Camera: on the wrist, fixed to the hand. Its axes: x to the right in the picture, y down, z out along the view.
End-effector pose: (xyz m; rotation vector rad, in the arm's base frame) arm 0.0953 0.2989 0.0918 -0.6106 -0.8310 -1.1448
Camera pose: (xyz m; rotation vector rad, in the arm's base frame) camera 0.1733 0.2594 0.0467 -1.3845 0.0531 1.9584
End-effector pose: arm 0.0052 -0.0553 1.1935 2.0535 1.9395 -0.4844
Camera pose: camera 0.0711 -0.0289 1.2616 1.4685 -1.7967 -0.2639
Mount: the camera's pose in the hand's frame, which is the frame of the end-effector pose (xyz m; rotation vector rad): -0.0018 0.0621 -0.0763 -0.0336 -1.0541 2.9435
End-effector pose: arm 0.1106 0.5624 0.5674 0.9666 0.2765 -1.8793
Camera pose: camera 0.2013 0.5748 0.5314 -0.3370 -1.1433 0.6875
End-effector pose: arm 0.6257 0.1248 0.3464 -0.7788 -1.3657 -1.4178
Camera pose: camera 0.6977 0.0581 0.3536 -1.8914 0.3575 1.4413
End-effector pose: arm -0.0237 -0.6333 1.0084 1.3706 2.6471 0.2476
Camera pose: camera 0.0108 -0.6053 1.0962 2.3751 -1.2406 -0.2019
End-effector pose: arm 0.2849 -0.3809 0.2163 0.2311 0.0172 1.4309
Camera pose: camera 0.2124 -0.3639 0.1520 -0.5104 0.8296 -1.5584
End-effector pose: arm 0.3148 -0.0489 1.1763 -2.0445 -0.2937 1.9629
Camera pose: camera 0.3875 -0.1129 1.1587 -0.2847 -1.3706 -0.8530
